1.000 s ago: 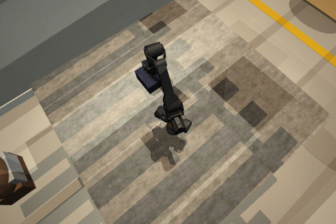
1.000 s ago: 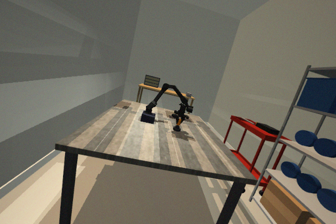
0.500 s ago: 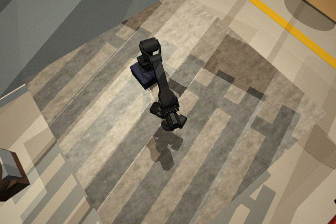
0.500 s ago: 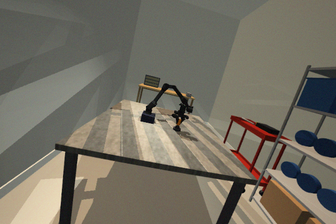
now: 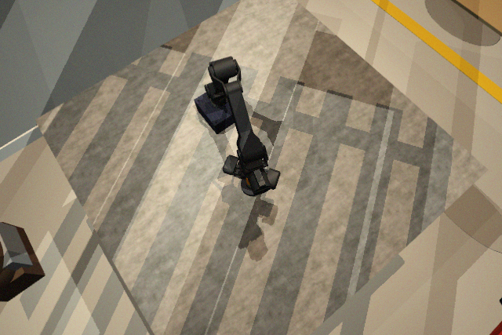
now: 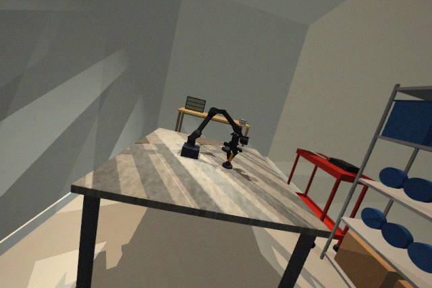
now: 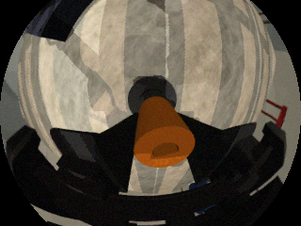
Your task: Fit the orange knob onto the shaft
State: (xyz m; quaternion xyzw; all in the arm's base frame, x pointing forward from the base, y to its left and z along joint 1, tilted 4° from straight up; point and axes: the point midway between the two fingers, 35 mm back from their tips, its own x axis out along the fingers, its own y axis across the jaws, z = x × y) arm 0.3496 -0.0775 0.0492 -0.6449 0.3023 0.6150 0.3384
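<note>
Right now my gripper tip is 20 mm below the orange knob. The rest, counted from my gripper tip: round pedestal (40 mm below).
</note>
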